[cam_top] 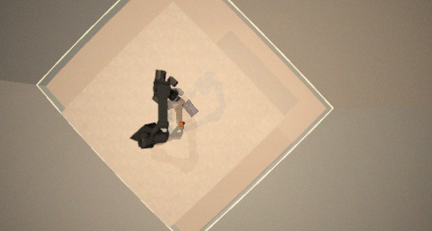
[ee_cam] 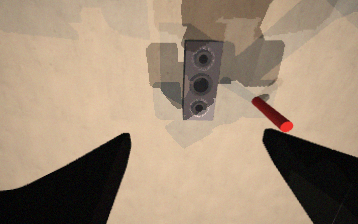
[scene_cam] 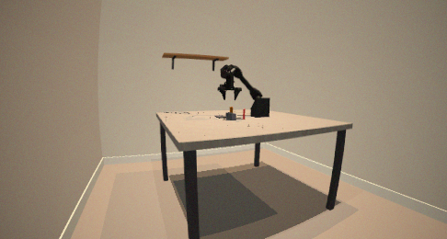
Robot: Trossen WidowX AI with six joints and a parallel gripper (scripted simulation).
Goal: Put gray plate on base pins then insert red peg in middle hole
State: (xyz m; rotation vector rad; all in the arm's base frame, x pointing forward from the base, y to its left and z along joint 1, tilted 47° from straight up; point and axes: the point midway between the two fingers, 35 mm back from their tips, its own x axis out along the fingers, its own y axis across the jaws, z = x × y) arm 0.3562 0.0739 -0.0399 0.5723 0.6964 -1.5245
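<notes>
Now: gripper tip 10 mm past the gray plate, 10 mm to the left of it and 110 mm above it. Also, from my gripper tip: base 170 mm to the right, 140 mm below; red peg 110 mm behind, 30 mm to the left, 110 mm below; small orange part 120 mm behind, 210 mm to the right, 110 mm below.
</notes>
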